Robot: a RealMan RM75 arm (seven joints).
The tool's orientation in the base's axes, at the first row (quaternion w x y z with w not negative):
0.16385, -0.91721, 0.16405, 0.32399
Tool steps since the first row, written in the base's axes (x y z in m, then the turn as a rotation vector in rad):
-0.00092, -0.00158, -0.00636, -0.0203, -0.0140, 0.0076
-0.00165, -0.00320, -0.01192, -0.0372, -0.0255, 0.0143
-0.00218, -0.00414, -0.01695, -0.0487, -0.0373, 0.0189
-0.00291, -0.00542, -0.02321, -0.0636, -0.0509, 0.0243
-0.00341, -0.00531, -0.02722, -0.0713, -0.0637, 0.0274
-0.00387, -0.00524, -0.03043, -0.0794, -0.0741, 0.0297
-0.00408, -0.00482, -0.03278, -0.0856, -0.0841, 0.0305
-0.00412, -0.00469, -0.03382, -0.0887, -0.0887, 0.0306
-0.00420, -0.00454, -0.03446, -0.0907, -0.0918, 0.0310
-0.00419, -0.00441, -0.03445, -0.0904, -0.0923, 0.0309
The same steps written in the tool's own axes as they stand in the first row. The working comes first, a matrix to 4 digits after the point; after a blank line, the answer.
The tool's axes in the first row as the columns of a matrix, in the base's axes (used below as rounded here):
0.7362, -0.4071, -0.5406
-0.1948, -0.8925, 0.4069
-0.6481, -0.1943, -0.7364

0.00375, 0.00302, 0.00454, -0.0171, 0.0193, -0.0003
0.00713, 0.00584, 0.00837, -0.0317, 0.0351, -0.0008
0.01019, 0.00788, 0.01198, -0.0408, 0.0494, -0.0028
0.01396, 0.01053, 0.01646, -0.0527, 0.0666, -0.0042
0.01617, 0.01142, 0.01973, -0.0578, 0.0806, -0.0076
0.01789, 0.01216, 0.02237, -0.0633, 0.0927, -0.0091
0.01918, 0.01233, 0.02438, -0.0664, 0.1040, -0.0104
0.01980, 0.01243, 0.02522, -0.0679, 0.1093, -0.0107
0.02013, 0.01246, 0.02580, -0.0690, 0.1128, -0.0111
0.02010, 0.01234, 0.02584, -0.0686, 0.1132, -0.0114

